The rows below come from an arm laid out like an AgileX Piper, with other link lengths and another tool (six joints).
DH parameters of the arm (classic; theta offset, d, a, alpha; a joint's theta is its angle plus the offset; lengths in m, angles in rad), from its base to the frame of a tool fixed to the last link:
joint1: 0 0.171 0 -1.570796
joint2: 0.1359 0 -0.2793 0
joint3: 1.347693 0 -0.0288 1.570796
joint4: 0 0.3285 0 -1.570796
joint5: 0 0 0 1.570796
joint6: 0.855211 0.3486 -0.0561 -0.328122
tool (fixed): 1.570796 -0.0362 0 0
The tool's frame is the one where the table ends.
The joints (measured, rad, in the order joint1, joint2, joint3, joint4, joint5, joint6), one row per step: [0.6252, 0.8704, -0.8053, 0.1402, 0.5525, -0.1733]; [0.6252, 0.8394, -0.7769, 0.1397, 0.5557, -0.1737]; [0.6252, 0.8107, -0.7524, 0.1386, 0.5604, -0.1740]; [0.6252, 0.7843, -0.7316, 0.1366, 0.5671, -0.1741]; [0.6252, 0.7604, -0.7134, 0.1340, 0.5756, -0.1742]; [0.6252, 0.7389, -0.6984, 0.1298, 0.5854, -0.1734]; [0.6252, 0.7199, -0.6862, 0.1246, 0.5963, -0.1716]
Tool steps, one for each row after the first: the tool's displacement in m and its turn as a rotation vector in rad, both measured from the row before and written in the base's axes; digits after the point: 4 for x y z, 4 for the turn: [-0.0060, -0.0043, -0.0040, -0.0010, -0.0001, 0.0006]; [-0.0055, -0.0039, -0.0033, -0.0014, -0.0005, 0.0008]; [-0.0051, -0.0037, -0.0028, -0.0023, -0.0004, 0.0009]; [-0.0047, -0.0035, -0.0030, -0.0038, 0.0006, 0.0011]; [-0.0042, -0.0034, -0.0025, -0.0048, 0.0006, 0.0007]; [-0.0037, -0.0032, -0.0023, -0.0054, 0.0012, 0.0002]
